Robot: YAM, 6 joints.
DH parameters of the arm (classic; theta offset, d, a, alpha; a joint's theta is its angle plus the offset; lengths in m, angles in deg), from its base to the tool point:
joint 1: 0 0.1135 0.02 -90
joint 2: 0 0 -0.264 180
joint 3: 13.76 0 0.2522 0
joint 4: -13.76 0 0.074 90
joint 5: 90 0 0 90
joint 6: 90 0.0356 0 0
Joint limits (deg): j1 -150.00..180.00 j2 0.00..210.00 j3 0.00..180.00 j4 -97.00..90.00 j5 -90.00..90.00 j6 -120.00..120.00
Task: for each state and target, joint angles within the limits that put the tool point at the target. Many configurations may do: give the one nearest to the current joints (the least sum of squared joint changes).
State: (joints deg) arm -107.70 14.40 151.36 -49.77 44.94 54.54
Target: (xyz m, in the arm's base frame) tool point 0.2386 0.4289 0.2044
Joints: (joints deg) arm -122.18 0.00 167.76 -81.29 48.14 54.54
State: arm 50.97 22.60 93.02 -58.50 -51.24 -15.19
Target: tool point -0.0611 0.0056 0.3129
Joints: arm 24.32 2.79 53.82 -77.70 -58.22 -15.19
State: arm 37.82 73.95 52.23 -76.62 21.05 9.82
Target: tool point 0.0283 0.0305 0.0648
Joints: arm 52.65 88.50 8.39 -51.65 6.43 9.82
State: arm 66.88 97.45 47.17 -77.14 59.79 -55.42
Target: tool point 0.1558 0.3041 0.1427
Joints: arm 68.04 116.25 74.65 -60.65 59.86 -55.42
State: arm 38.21 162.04 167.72 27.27 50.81 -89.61
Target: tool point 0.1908 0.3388 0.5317
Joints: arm 65.03 146.85 180.00 72.80 57.33 -89.61
